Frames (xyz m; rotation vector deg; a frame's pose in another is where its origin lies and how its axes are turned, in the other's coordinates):
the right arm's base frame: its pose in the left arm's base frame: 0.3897 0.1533 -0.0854 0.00 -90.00 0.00
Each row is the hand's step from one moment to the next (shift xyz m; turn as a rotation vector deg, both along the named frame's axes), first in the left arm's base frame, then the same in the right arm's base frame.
Working: the left arm's base frame: its pose in the right arm's base frame: 0.0854 -0.1533 0.3897 0.00 90.00 0.00

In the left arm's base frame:
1: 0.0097 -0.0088 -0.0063 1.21 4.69 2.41
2: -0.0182 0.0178 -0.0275 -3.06 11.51 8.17
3: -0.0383 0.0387 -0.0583 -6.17 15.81 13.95
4: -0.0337 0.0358 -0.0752 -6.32 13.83 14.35
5: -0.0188 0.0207 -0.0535 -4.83 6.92 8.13
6: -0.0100 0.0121 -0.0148 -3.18 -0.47 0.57
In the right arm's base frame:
1: -0.0063 -0.0088 -0.0097 2.41 4.69 -1.21
2: -0.0275 0.0178 0.0182 8.17 11.51 3.06
3: -0.0583 0.0387 0.0383 13.95 15.81 6.17
4: -0.0752 0.0358 0.0337 14.35 13.83 6.32
5: -0.0535 0.0207 0.0188 8.13 6.92 4.83
6: -0.0148 0.0121 0.0100 0.57 -0.47 3.18

